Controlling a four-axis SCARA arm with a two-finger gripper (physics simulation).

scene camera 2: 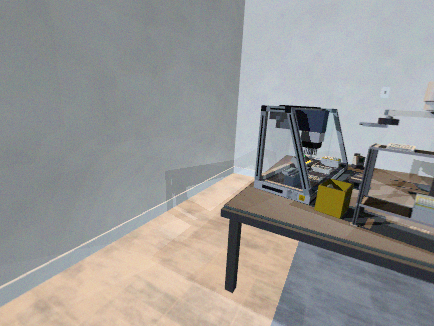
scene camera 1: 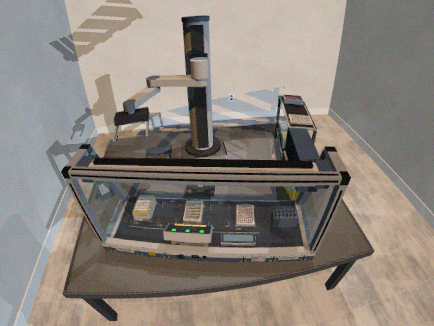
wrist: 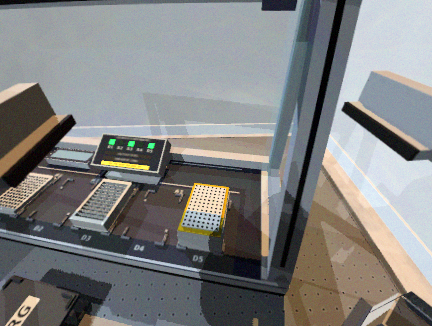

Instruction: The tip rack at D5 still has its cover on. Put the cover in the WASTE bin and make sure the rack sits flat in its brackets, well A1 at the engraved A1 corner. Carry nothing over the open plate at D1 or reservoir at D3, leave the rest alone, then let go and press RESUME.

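Pixels of known places: gripper, fingertip midpoint: (scene camera 2: 361,123) (scene camera 1: 129,137) (wrist: 213,95); arm's base at its link origin: (scene camera 1: 202,146).
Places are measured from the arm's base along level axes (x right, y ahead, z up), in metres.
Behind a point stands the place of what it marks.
Observation:
The tip rack (scene camera 1: 143,208) (wrist: 204,210) stands at D5 with a yellow-edged, holed top; I cannot tell whether it sits flat in its brackets. My gripper (scene camera 1: 132,134) {x 0.367, y 0.465, z 0.408 m} (wrist: 213,95) {x 0.367, y 0.465, z 0.408 m} is open and empty, high behind the enclosure, its fingers wide apart in the wrist view. The slatted reservoir (scene camera 1: 193,211) {x 0.104, y 0.669, z 0.082 m} (wrist: 102,202) {x 0.106, y 0.659, z 0.088 m} stands at D3. The open plate (scene camera 1: 245,215) (wrist: 25,192) stands at D1. The yellow bin (scene camera 2: 332,198) {x -0.531, y 0.575, z 0.100 m} (scene camera 1: 289,193) stands beside the enclosure. The panel (scene camera 1: 188,232) (wrist: 131,156) {x 0.141, y 0.792, z 0.119 m} shows green squares and a yellow bar; its small text is unreadable.
The enclosure's corner post (wrist: 312,135) {x 0.494, y 0.579, z 0.312 m} rises on the right of the wrist view, and its top beam (scene camera 1: 205,172) {x 0.047, y 0.901, z 0.510 m} spans the deck. A dark tube rack (scene camera 1: 285,218) stands on the deck. A shelf unit (scene camera 2: 363,185) {x -0.576, y 0.472, z 0.202 m} stands near the bin. A dark labelled object (wrist: 45,300) {x 0.076, y 0.471, z 0.063 m} is at lower left.

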